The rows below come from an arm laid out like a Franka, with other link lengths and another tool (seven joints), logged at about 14 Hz.
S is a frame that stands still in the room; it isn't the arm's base.
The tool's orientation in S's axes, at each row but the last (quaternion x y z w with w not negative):
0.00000, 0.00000, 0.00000, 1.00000
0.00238, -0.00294, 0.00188, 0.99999
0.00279, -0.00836, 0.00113, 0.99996
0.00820, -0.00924, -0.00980, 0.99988
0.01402, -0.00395, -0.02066, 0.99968
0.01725, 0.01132, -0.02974, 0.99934
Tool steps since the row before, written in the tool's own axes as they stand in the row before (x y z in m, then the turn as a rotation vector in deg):
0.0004, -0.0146, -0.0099, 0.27, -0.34, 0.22
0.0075, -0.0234, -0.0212, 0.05, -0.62, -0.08
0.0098, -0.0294, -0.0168, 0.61, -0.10, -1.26
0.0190, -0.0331, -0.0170, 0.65, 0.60, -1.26
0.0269, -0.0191, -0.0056, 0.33, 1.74, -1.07
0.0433, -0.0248, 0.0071, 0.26, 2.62, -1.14
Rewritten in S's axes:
0.0004, -0.0146, -0.0099, 0.27, -0.34, 0.22
0.0077, -0.0233, -0.0213, 0.05, -0.62, -0.08
0.0101, -0.0293, -0.0168, 0.63, -0.09, -1.25
0.0187, -0.0332, -0.0172, 0.68, 0.61, -1.24
0.0261, -0.0200, -0.0059, 0.41, 1.75, -1.02
0.0419, -0.0275, 0.0052, 0.39, 2.64, -1.06

